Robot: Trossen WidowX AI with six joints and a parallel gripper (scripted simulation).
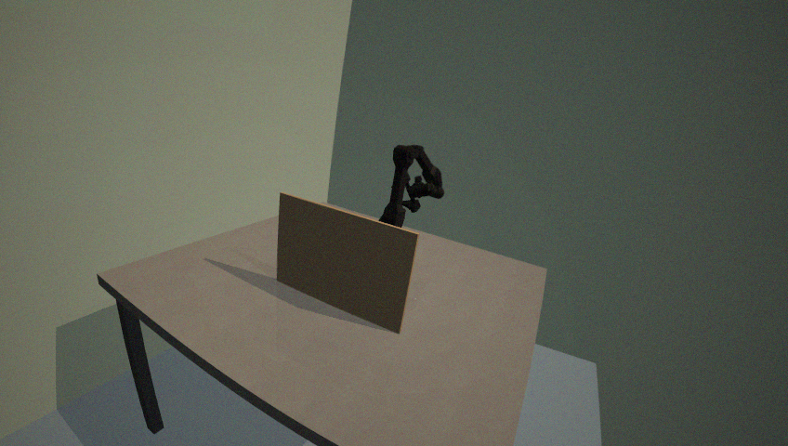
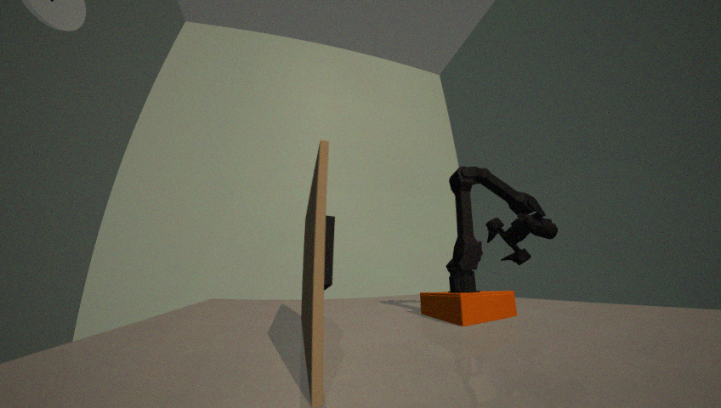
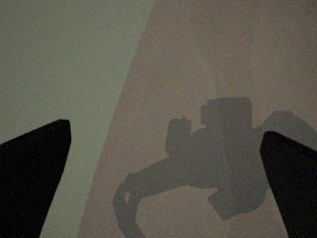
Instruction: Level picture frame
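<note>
Right now my gripper tip is 680 mm short of the picture frame, 240 mm to the right of it and 30 mm above it. Round my gripper tip: wall board: 690 mm ahead, 230 mm to the left, 40 mm below.
</note>
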